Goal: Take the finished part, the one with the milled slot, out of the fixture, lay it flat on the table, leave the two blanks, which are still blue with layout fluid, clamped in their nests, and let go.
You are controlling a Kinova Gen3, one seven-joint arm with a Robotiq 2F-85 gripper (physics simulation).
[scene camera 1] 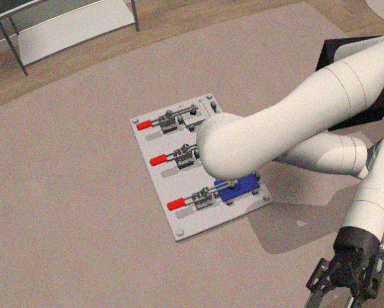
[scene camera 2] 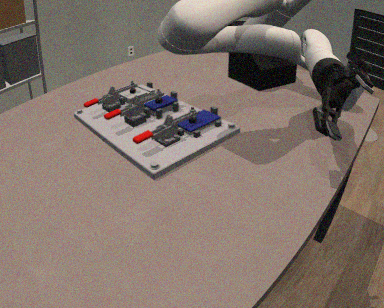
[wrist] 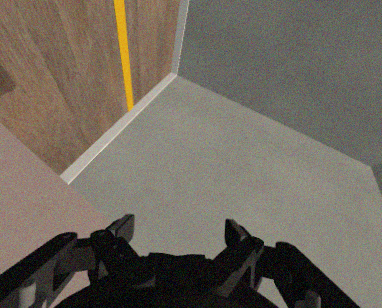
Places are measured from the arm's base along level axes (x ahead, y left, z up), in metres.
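Where they show: gripper, fingertip midpoint: (scene camera 2: 352,114) (wrist: 179,226).
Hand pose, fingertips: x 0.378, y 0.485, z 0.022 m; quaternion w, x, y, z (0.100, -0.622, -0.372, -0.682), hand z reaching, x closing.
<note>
After its pixels a point has its place.
The finished part (scene camera 1: 196,119) {x 0.401, y -0.042, z -0.122 m} (scene camera 2: 143,91) {x 0.379, y -0.048, z -0.122 m}, bare metal grey, lies in the far nest of the light fixture plate (scene camera 1: 215,220) {x 0.449, y 0.212, z -0.143 m} (scene camera 2: 185,151) {x 0.459, y 0.212, z -0.143 m}; its slot is too small to make out. A blue blank (scene camera 2: 160,103) {x 0.401, y 0.057, z -0.115 m} is in the middle nest, hidden behind the arm in scene camera 1. The other blue blank (scene camera 1: 243,189) {x 0.368, y 0.172, z -0.127 m} (scene camera 2: 204,120) {x 0.369, y 0.167, z -0.127 m} is in the near nest. Toggle clamps with red handles (scene camera 1: 144,125) (scene camera 2: 143,136) reach over all three pieces, black tips on them. My gripper (scene camera 1: 340,301) (scene camera 2: 348,105) {x 0.378, y 0.485, z 0.022 m} (wrist: 179,226) {x 0.378, y 0.485, z 0.022 m} is open and empty, well to the right of the fixture, above the table's edge area.
The arm passes over the fixture's right side in scene camera 1. A black base block (scene camera 2: 260,74) {x 0.068, y 0.088, z -0.104 m} stands on the table behind the fixture. Small dark posts surround the nests. A shelf unit (scene camera 1: 12,45) (scene camera 2: 40,55) stands beyond the table. Wall and floor show in the wrist view.
</note>
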